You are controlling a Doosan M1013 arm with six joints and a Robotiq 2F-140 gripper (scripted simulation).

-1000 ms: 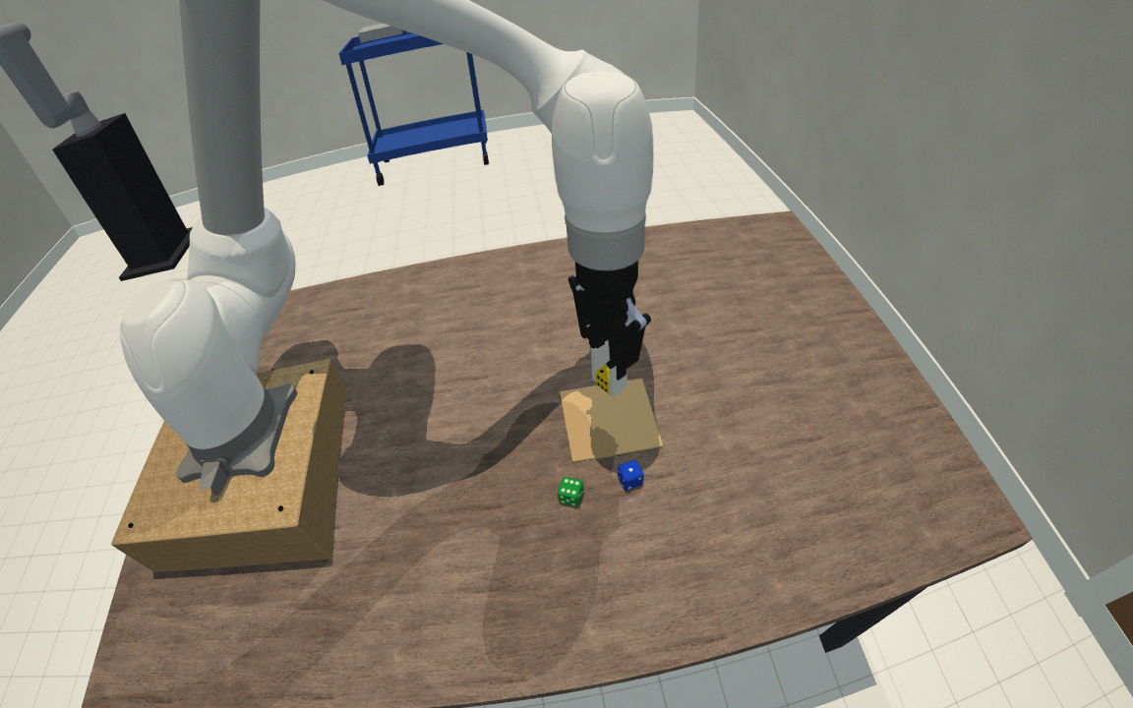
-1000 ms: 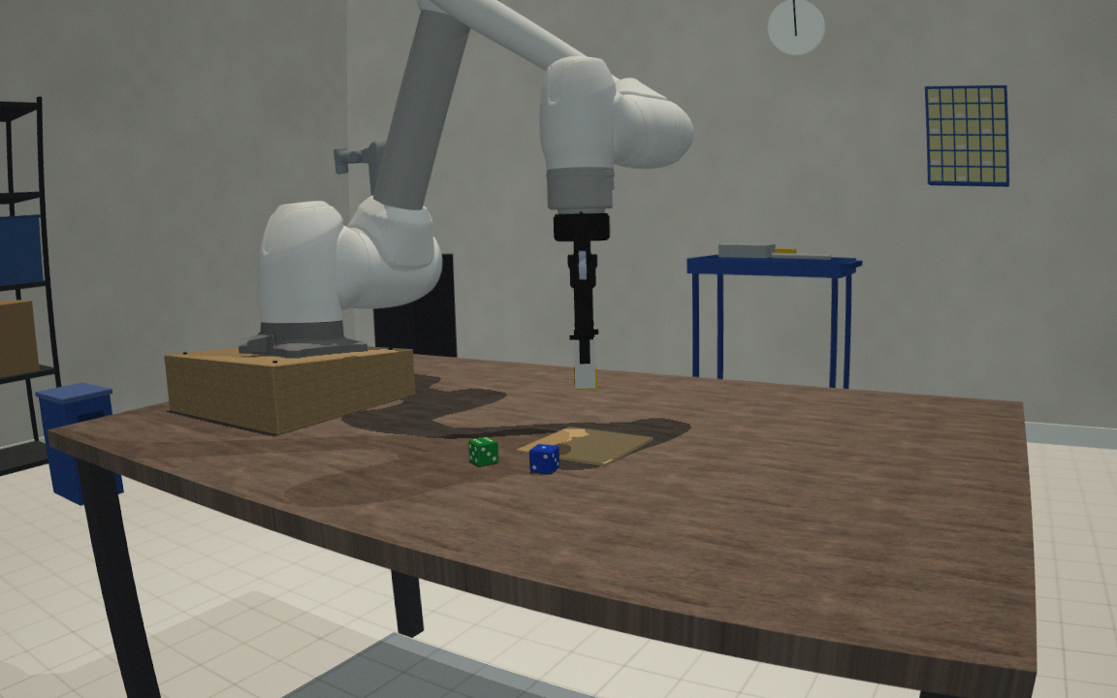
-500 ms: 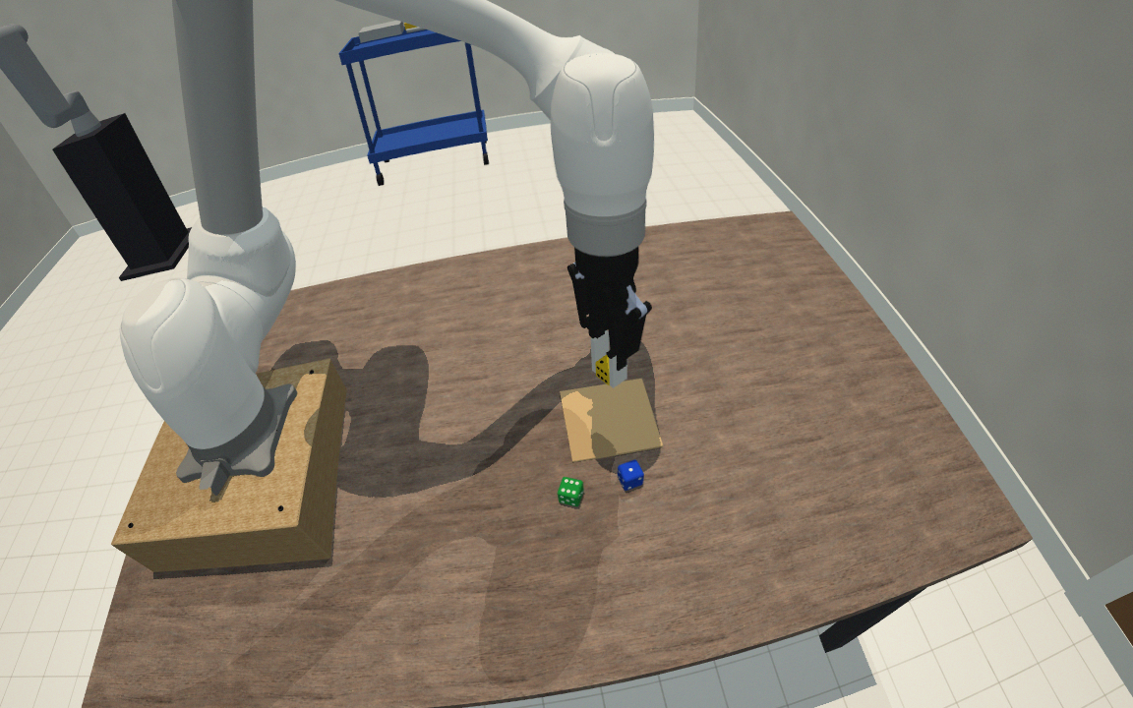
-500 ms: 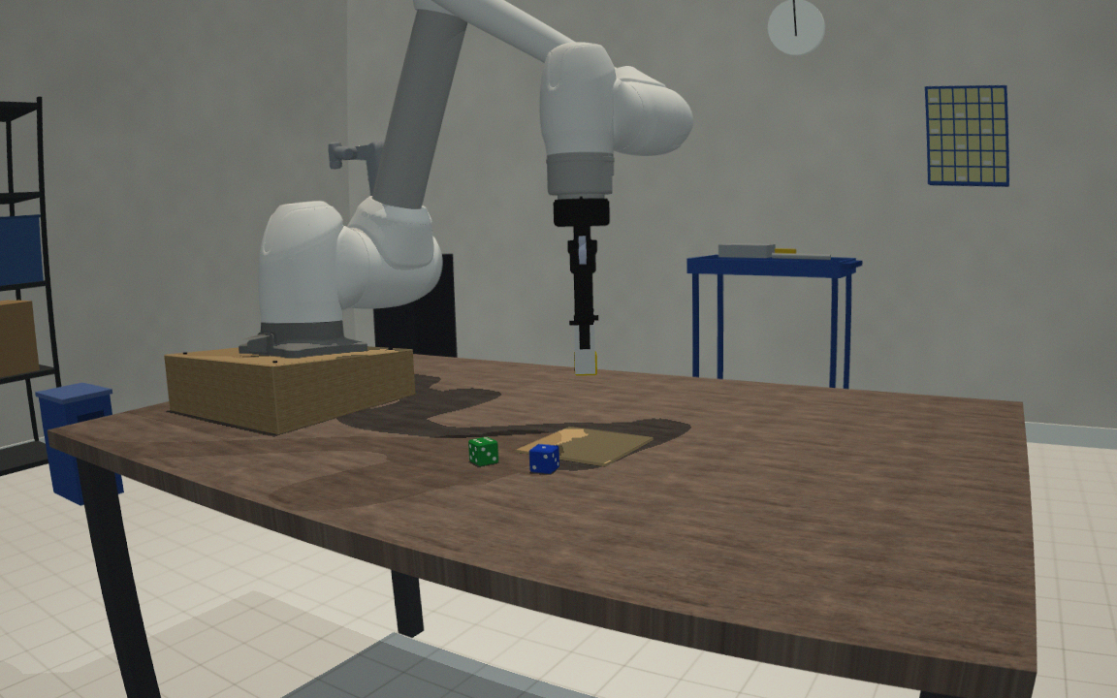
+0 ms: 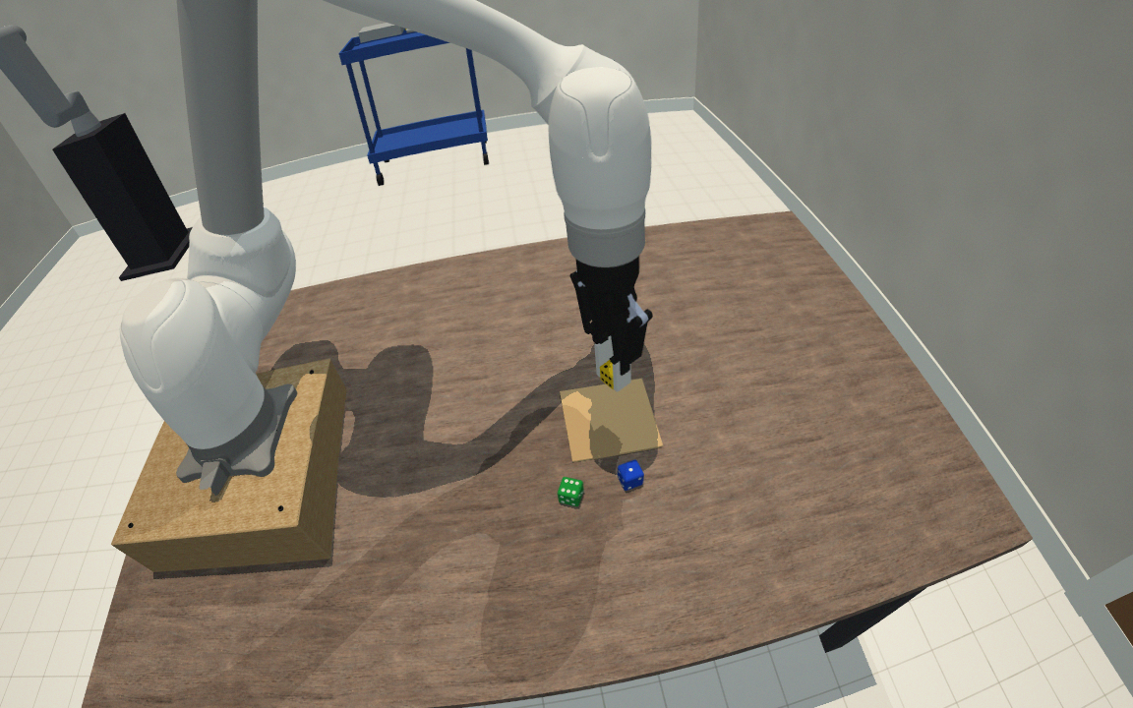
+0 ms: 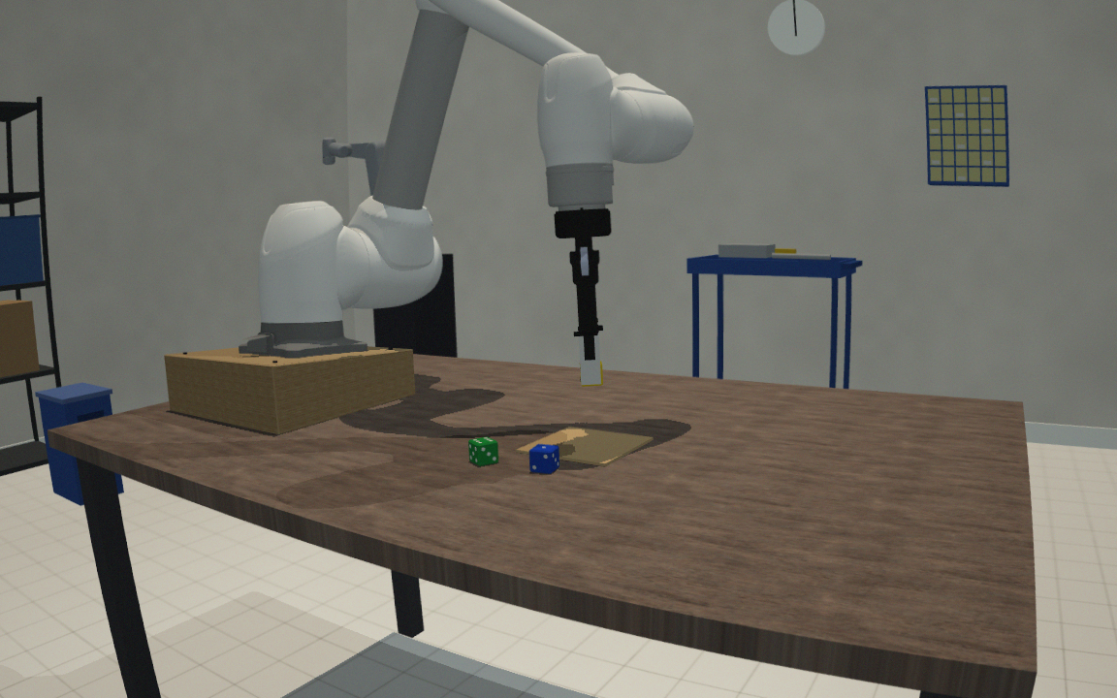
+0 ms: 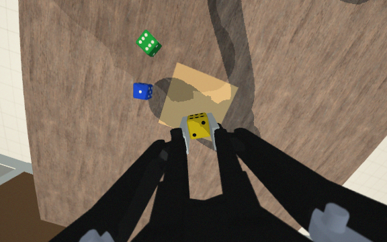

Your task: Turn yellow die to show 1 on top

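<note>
The yellow die is 2 cm below my hand. From my hand the other things lie so: mat (12 cm below, 1 cm behind); then green die (13 cm to the right, 11 cm below, 8 cm behind); then blue die (12 cm to the right, 11 cm below, 1 cm ahead).
</note>
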